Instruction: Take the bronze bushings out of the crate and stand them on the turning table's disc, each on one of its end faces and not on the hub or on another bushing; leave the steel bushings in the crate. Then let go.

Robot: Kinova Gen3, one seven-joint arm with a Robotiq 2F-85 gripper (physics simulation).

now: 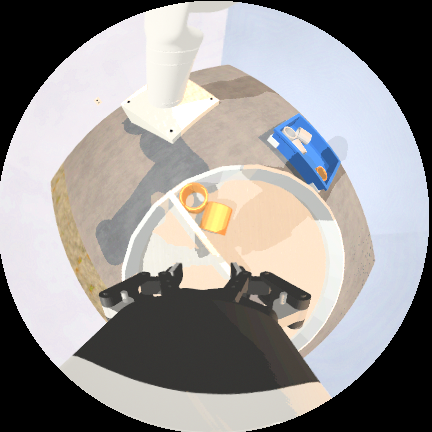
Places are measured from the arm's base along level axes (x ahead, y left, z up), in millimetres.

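Where they show: gripper, fingertip midpoint: (205, 270); arm's base, origin of the base link: (165, 95).
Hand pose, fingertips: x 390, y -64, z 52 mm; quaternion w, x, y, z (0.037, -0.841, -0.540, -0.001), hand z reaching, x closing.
Note:
Things, the pixels of their top centre, and the offset from my fingertips. "spot": a spot on its surface instead.
- turning table's disc, middle of its top: (252, 296) dz -45, dx +93, dy +42 mm
- second bronze bushing, middle of its top: (216, 217) dz -15, dx -53, dy +41 mm
- blue crate, middle of its top: (313, 145) dz -56, dx -114, dy +353 mm
- pale rim, surface spot: (335, 260) spot: dz -35, dx +143, dy +239 mm
- straight white bar, surface spot: (195, 223) spot: dz -14, dx -57, dy +13 mm
One bronze bushing (193, 197) stands on an end face on the turning table's disc (287, 240), its open bore showing, close to the white bar. A second bronze bushing (216, 217) lies on its side on the disc, right beside the first. Another bronze bushing (321, 173) is in the near right end of the blue crate (295, 162). Steel bushings (290, 132) (304, 135) (299, 146) sit together at the crate's other end. My gripper (205, 270) is open and empty, above the disc and apart from the bushings. The hub does not show; the gripper may hide it.
A pale rim (335, 260) runs around the disc. A straight white bar (195, 223) crosses the disc from the rim toward my gripper. The crate stands outside the rim at the upper right. The white arm base (170, 117) stands at the upper left.

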